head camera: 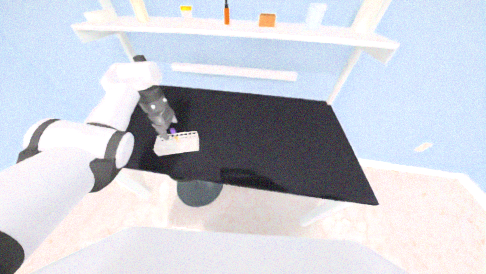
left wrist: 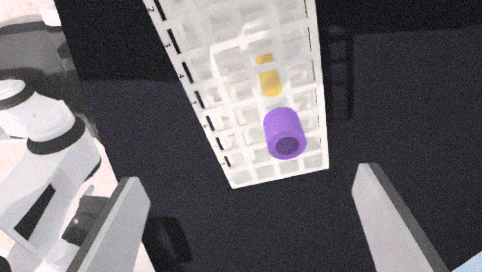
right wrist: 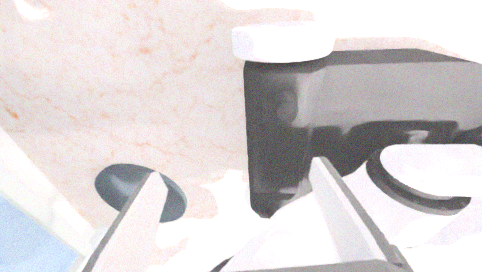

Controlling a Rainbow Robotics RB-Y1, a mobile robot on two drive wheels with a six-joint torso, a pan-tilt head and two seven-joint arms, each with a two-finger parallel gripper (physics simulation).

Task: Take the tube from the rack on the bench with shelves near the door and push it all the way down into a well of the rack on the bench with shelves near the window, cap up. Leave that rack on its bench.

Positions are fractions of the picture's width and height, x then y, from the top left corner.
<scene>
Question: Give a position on a tube with a purple cap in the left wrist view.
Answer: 0.59, 0.51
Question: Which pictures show the white tube rack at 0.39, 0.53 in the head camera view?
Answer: The head camera view and the left wrist view only.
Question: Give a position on a white tube rack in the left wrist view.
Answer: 0.46, 0.19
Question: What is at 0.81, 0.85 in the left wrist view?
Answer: My left gripper.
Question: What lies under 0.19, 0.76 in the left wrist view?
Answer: My right gripper.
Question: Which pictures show my left gripper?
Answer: The head camera view and the left wrist view only.
</scene>
